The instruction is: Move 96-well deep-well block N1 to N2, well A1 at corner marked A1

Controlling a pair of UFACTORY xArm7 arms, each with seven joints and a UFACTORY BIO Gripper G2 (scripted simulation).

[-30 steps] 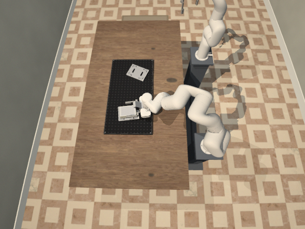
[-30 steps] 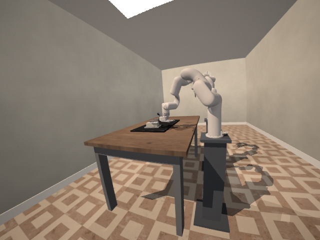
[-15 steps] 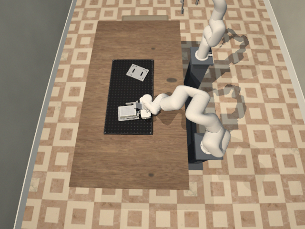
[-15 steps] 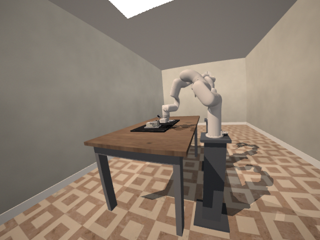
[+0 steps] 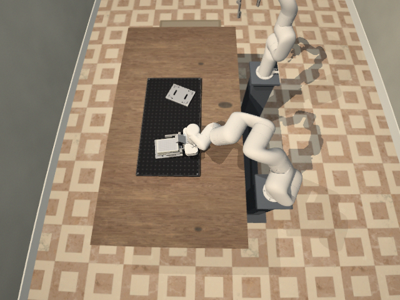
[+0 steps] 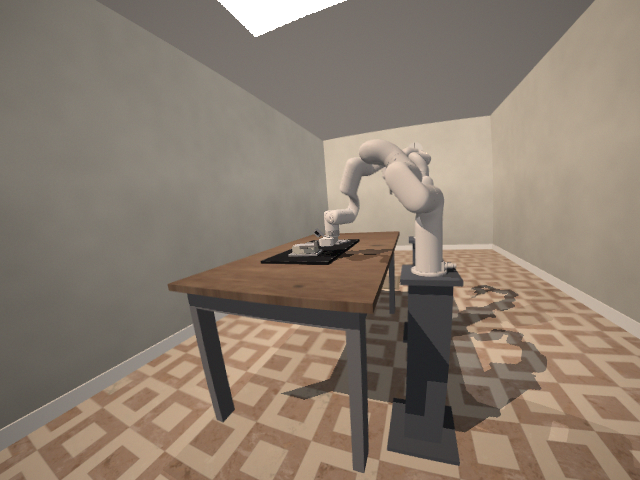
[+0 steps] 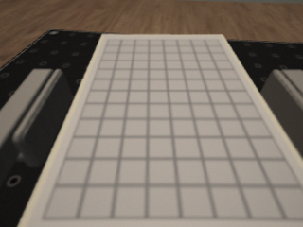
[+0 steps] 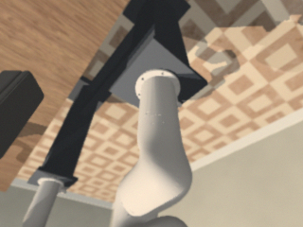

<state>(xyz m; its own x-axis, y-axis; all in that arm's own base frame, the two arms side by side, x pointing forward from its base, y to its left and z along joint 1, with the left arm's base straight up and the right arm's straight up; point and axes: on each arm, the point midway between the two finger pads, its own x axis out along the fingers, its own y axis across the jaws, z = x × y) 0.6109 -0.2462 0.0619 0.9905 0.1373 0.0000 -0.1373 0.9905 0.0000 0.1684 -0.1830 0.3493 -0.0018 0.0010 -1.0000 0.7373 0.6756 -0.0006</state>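
Observation:
Right now my left hand is 2 cm above the white deep-well block and 1 cm short of it. From my left hand the other things lie so: nest N1 (4 cm below, 1 cm ahead); then nest N2 (38 cm to the right, 4 cm below, 3 cm behind).

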